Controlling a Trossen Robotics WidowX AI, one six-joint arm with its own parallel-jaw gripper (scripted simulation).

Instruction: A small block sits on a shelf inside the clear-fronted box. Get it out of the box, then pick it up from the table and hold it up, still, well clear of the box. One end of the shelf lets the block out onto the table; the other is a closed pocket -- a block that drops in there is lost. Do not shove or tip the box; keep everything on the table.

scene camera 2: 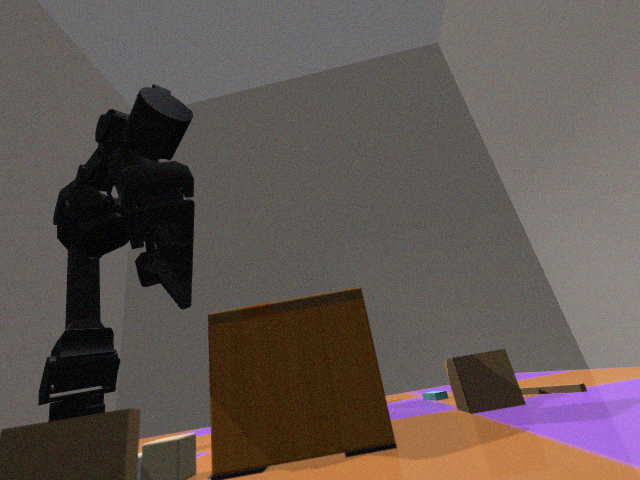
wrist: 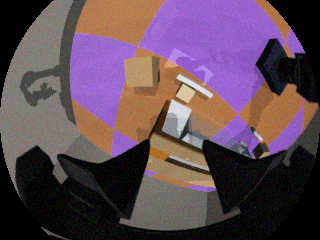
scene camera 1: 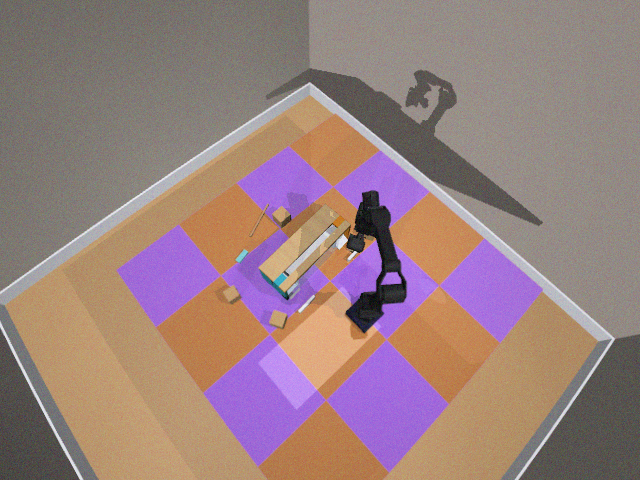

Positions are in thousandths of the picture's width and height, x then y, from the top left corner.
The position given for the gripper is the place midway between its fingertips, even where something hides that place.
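The gripper (scene camera 2: 291,616) (wrist: 555,602) can be seen in scene camera 2 as well as in the wrist view. A tan box (scene camera 2: 463,791) (wrist: 548,594) (scene camera 1: 459,549) is visible in those views and in scene camera 1 too.
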